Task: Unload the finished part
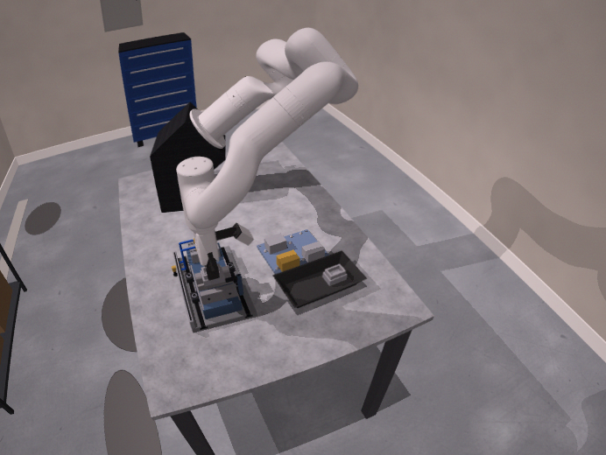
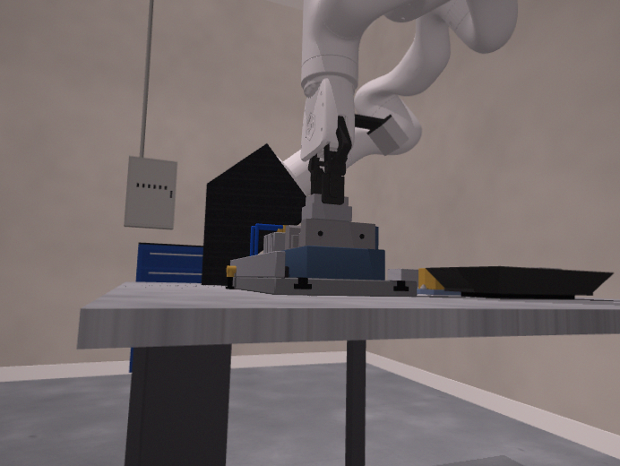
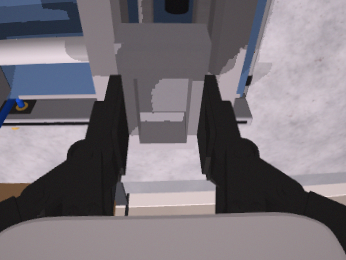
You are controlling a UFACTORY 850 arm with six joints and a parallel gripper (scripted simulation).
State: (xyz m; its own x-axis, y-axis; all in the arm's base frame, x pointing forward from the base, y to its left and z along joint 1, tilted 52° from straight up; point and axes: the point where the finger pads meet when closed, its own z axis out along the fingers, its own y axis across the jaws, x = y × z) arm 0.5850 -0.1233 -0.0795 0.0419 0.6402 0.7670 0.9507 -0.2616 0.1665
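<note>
Now: the yellow block 6 cm behind my hand, 25 cm to the left of it and 12 cm below it. The rest, counted from my hand: vise: 6 cm behind, 1 cm to the left, 10 cm below.
</note>
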